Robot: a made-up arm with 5 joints.
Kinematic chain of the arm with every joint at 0, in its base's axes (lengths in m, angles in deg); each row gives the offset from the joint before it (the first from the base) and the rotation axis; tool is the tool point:
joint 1: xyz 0 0 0.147 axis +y
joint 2: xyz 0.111 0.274 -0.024 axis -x
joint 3: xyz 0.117 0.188 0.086 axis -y
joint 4: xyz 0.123 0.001 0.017 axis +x
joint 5: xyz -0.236 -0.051 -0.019 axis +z
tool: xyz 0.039 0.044 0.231
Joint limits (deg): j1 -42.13..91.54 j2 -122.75..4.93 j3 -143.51..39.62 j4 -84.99..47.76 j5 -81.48..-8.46
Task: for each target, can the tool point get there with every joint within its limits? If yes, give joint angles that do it. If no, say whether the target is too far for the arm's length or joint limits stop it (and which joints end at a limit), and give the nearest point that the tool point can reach.
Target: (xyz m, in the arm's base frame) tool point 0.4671 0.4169 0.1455
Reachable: yes | joints 32.93 -6.25 -56.72 -7.40 -42.14
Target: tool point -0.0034 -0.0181 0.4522
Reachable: yes | joints -27.38 -99.20 11.96 -53.68 -32.12
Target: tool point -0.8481 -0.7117 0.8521
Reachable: no: too far | nearest point -0.0922 -0.0171 0.4756 | short by 1.093 m
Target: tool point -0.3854 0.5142 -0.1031
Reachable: no: joint limits stop it (at a limit: joint 1, joint 2, joint 3) | nearest point -0.1224 0.5073 -0.2591 | short by 0.306 m
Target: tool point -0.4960 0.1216 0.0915
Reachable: no: joint limits stop it (at a limit: joint 1, joint 2, joint 5) | nearest point -0.1511 0.0997 -0.0088 | short by 0.360 m
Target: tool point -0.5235 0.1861 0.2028
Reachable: no: joint limits stop it (at a limit: joint 1, joint 3, joint 5) | nearest point -0.1823 0.2054 0.3883 | short by 0.389 m
